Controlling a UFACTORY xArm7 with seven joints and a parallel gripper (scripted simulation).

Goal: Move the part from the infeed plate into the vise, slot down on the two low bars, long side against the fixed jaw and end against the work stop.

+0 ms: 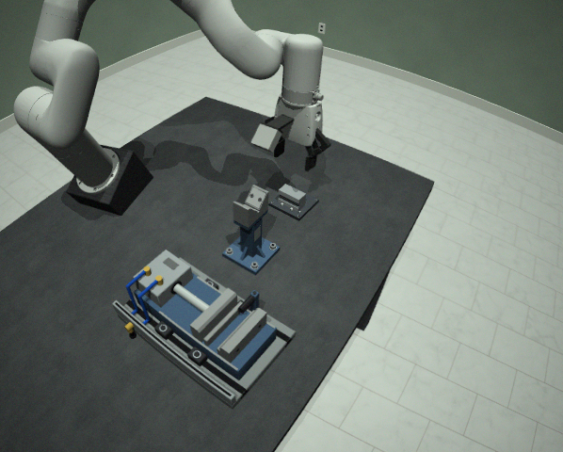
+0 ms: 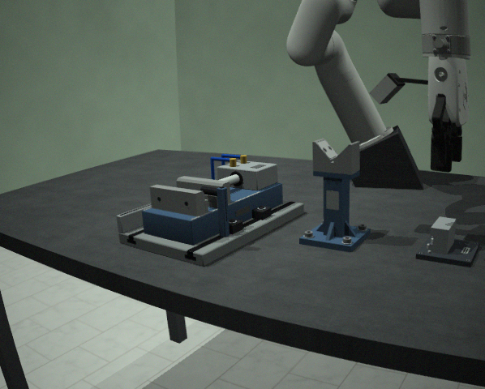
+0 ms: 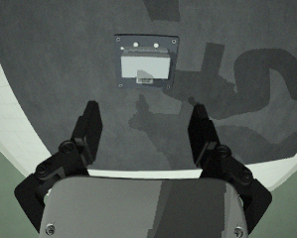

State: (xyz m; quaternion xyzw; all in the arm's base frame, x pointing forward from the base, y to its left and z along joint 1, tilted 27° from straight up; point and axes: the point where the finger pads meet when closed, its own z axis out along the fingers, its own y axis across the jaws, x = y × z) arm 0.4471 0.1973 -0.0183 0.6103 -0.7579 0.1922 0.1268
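My gripper is now 12 cm above the part. Round my hand: work stop: 6 cm ahead, 36 cm to the right, 6 cm below; infeed plate: 1 cm to the left, 15 cm below; blue stand: 2 cm behind, 18 cm to the right, 9 cm below.
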